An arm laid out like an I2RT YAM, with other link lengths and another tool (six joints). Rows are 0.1 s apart.
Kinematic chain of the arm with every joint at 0, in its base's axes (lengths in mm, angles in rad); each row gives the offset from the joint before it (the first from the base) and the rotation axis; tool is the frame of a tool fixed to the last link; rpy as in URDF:
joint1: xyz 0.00 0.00 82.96 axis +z
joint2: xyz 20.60 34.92 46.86 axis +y
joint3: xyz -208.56 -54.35 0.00 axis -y
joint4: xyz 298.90 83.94 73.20 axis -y
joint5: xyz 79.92 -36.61 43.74 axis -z
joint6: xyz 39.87 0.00 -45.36 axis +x
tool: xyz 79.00 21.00 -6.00 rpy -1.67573 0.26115 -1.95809
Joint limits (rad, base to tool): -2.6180..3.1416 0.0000..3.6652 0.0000..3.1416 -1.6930..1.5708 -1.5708..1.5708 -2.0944..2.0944
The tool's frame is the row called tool.
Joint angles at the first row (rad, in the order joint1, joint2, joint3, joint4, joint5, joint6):
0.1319, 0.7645, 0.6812, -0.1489, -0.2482, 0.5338
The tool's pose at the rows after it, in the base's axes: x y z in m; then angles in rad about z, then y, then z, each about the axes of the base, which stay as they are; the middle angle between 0 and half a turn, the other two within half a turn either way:
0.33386 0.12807 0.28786 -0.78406 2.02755 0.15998
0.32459 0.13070 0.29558 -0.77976 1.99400 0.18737
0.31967 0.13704 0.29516 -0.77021 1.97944 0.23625
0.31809 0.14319 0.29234 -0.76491 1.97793 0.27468
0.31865 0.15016 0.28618 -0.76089 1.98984 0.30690
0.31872 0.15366 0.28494 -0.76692 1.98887 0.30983
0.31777 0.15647 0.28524 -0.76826 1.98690 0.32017
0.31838 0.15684 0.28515 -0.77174 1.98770 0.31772
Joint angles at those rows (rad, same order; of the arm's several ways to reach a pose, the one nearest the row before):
0.1365, 0.6921, 0.6352, -0.1304, -0.2836, 0.5369
0.1411, 0.6428, 0.6167, -0.1273, -0.3052, 0.5384
0.1503, 0.6289, 0.5984, -0.1075, -0.3420, 0.5430
0.1611, 0.6365, 0.5906, -0.0905, -0.3680, 0.5446
0.1764, 0.6596, 0.5875, -0.0767, -0.3835, 0.5446
0.1887, 0.6673, 0.5875, -0.0691, -0.3759, 0.5400
0.1963, 0.6703, 0.5890, -0.0660, -0.3789, 0.5384
0.1979, 0.6749, 0.5921, -0.0660, -0.3758, 0.5354

